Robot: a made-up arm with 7 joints. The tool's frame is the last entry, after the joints. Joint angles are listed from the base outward.
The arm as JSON. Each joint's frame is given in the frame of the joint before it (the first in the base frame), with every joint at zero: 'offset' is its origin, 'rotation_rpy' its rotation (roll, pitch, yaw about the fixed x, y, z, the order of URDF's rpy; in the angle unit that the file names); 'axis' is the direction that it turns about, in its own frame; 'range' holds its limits. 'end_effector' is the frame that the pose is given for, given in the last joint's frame.
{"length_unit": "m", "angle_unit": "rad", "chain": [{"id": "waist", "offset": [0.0, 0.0, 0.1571], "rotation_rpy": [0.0, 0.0, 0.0], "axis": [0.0, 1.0, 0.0], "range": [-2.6, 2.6]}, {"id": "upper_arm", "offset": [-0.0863, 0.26, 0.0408], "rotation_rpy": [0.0, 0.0, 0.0], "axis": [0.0, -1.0, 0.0], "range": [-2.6, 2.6]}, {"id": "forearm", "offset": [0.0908, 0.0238, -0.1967], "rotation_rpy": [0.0, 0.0, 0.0], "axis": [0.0, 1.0, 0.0], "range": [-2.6, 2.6]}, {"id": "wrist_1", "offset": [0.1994, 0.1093, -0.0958], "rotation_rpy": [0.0, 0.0, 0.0], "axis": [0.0, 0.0, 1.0], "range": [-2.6, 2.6]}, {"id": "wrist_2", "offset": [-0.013, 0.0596, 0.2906], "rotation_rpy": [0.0, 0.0, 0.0], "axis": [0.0, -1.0, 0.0], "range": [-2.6, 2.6]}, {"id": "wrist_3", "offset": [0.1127, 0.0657, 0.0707], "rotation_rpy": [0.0, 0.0, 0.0], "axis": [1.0, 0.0, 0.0], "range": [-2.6, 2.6]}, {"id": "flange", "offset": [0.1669, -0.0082, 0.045], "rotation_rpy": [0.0, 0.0, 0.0], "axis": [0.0, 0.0, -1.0], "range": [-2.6, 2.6]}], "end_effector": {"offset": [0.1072, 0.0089, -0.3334], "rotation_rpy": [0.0, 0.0, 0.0]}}
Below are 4 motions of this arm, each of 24 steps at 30 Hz.
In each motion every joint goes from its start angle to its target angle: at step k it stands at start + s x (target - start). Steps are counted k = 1, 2, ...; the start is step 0. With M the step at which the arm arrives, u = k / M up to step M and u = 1 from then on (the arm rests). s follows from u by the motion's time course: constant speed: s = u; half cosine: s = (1 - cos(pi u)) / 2; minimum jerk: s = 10 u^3 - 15 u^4 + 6 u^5.
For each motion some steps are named. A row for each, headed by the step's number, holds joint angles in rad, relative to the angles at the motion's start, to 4 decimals.
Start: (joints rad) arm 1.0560 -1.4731 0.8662 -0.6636 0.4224 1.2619 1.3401
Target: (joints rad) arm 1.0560 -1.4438 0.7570 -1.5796 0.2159 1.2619 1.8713
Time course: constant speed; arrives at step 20
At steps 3, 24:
3: 0.0000 0.0044 -0.0164 -0.1374 -0.0310 0.0000 0.0797
24: 0.0000 0.0293 -0.1092 -0.9160 -0.2065 0.0000 0.5312

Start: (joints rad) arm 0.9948 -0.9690 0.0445 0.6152 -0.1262 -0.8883 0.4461
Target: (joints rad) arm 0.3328 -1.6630 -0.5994 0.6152 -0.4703 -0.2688 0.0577
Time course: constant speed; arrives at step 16
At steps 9, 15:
9: -0.3724 -0.3904 -0.3622 0.0000 -0.1936 0.3485 -0.2185
15: -0.6206 -0.6506 -0.6037 0.0000 -0.3226 0.5808 -0.3641

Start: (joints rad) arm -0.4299 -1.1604 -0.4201 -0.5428 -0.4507 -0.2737 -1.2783
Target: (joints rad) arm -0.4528 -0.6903 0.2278 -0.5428 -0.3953 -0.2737 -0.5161
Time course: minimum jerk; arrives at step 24
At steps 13, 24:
13: -0.0132 0.2716 0.3743 0.0000 0.0320 0.0000 0.4404
24: -0.0229 0.4701 0.6479 0.0000 0.0554 0.0000 0.7622

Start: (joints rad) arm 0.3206 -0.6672 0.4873 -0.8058 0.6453 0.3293 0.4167
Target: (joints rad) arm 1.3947 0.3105 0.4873 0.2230 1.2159 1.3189 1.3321
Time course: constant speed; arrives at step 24
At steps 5, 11, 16, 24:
5: 0.2238 0.2037 0.0000 0.2143 0.1189 0.2062 0.1907
11: 0.4923 0.4481 0.0000 0.4715 0.2615 0.4536 0.4196
16: 0.7161 0.6518 0.0000 0.6859 0.3804 0.6597 0.6103
24: 1.0741 0.9777 0.0000 1.0288 0.5706 0.9896 0.9154

